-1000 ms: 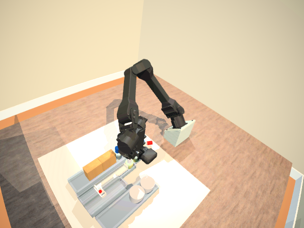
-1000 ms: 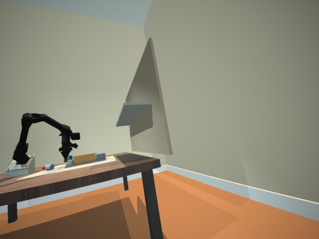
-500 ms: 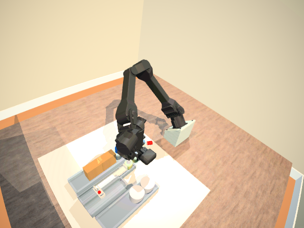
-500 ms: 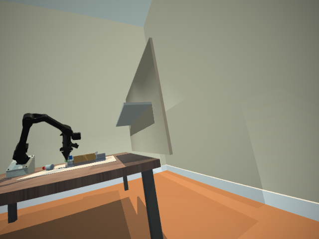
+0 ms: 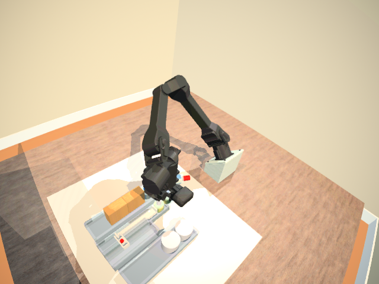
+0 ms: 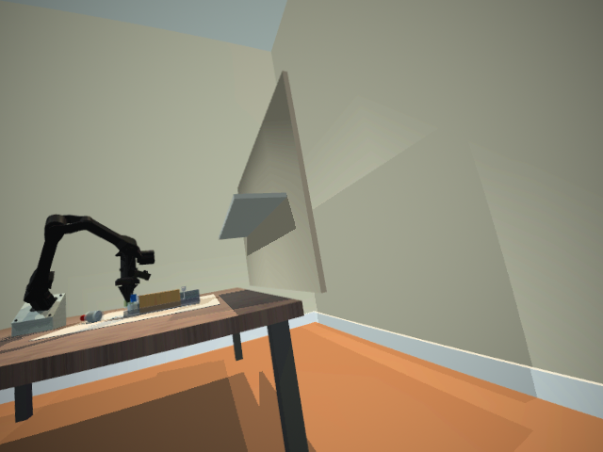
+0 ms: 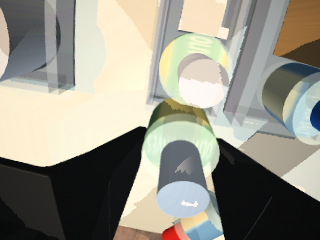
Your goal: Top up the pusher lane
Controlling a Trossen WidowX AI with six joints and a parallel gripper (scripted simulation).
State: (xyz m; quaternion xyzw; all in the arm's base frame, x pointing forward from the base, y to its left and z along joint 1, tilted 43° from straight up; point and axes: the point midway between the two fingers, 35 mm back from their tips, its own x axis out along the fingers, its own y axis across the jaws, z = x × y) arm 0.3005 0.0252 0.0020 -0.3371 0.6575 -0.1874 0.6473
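The grey rack is 16 cm ahead of my gripper tip, 5 cm to the left of it and 4 cm below it. The rest, counted from my gripper tip: red knob: 21 cm ahead, 8 cm to the left, 2 cm above.
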